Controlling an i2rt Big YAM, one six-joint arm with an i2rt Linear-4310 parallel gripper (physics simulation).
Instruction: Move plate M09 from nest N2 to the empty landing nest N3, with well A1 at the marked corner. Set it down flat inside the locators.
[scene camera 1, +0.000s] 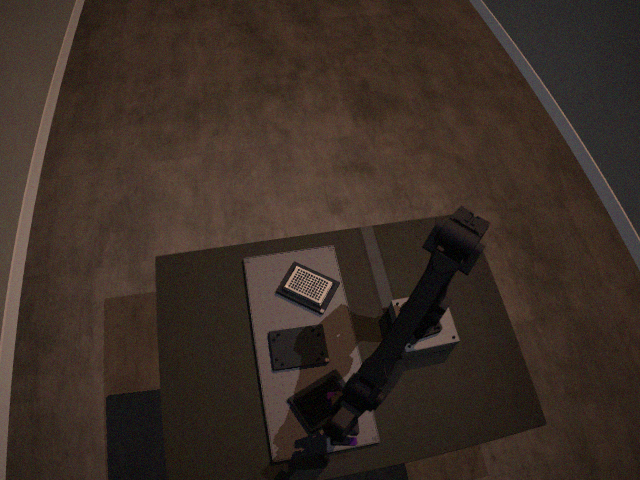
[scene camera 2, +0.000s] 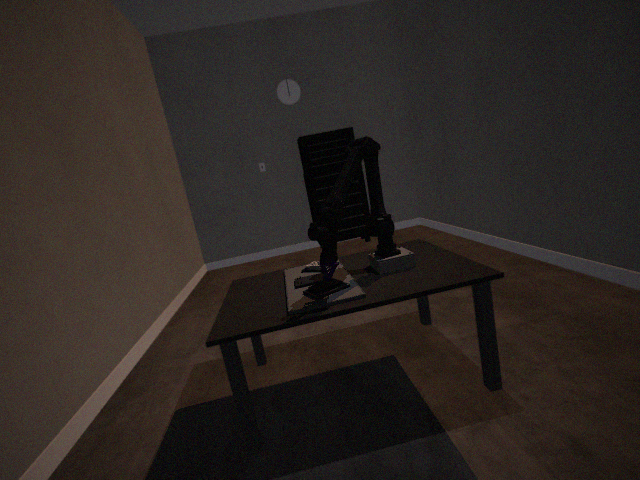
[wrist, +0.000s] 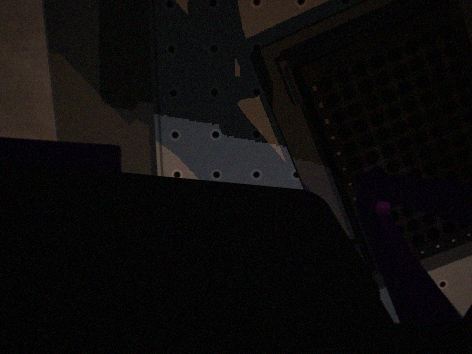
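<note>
A dark well plate lies in the near nest of the grey perforated board, in the arm's shadow and turned at an angle to the board. The middle nest is a dark, bare square. A white well plate sits in the far nest. My gripper is open wide, low over the near right corner of the dark plate. One purple-tipped finger hangs over the plate's rim and the other is beside the plate. Nothing is between the fingers' pads that I can see.
The board lies on a dark table. The arm's white base block stands to the right of the board. A tall dark slatted rack stands behind the table. The table's near edge is close to the gripper.
</note>
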